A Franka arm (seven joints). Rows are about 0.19 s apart.
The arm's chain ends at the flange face. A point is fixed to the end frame.
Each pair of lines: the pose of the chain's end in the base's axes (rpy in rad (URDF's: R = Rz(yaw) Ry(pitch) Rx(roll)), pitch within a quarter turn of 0, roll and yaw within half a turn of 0; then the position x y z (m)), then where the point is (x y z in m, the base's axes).
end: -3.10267 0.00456 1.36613 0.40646 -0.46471 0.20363
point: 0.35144 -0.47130 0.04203
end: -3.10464 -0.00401 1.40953 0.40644 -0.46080 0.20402
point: 0.35230 -0.46846 0.04217
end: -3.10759 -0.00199 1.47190 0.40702 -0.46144 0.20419
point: 0.35390 -0.47283 0.04222
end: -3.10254 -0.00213 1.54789 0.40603 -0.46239 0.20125
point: 0.35311 -0.47774 0.03954
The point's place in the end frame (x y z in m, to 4 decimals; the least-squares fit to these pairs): -0.0169 -0.0462 0.1636
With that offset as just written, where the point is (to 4 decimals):
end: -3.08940 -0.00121 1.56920 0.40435 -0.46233 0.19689
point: 0.3497 -0.4789 0.0359
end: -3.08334 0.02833 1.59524 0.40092 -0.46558 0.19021
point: 0.3458 -0.4884 0.0301
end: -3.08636 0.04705 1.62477 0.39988 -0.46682 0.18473
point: 0.3461 -0.4942 0.0249
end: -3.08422 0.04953 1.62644 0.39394 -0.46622 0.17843
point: 0.3399 -0.4941 0.0188
